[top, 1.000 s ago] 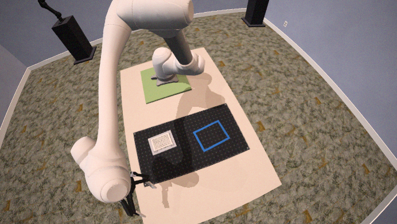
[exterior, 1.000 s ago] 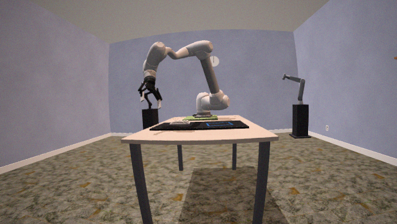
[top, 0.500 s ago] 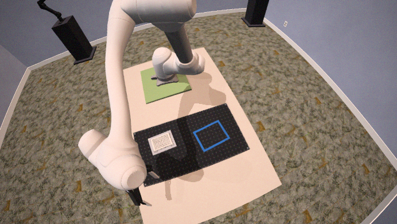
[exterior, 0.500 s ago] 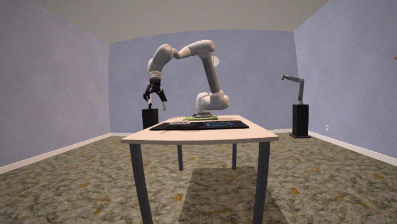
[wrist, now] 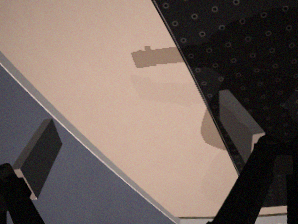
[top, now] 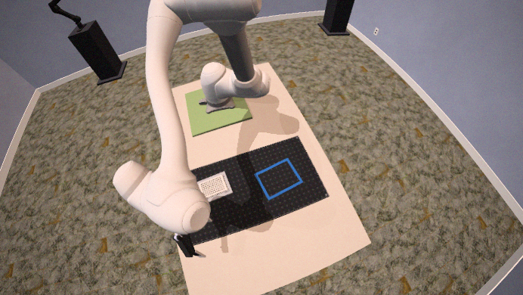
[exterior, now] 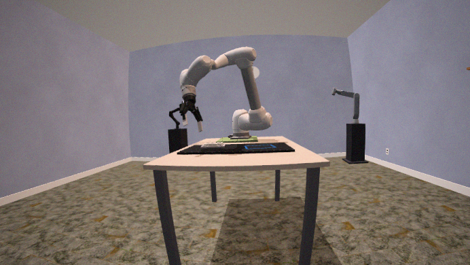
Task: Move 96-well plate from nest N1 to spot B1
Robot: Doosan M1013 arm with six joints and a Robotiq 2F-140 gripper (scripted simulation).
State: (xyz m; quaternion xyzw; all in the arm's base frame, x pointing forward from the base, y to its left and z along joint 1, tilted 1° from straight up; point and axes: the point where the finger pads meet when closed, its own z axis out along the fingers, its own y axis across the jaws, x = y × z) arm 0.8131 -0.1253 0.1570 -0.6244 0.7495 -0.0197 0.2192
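My gripper is now 25 cm past the white 96-well plate, 3 cm to the right of it and 13 cm above it. Round my hand: grey plate nest N1: 25 cm behind, 3 cm to the left, 14 cm below.
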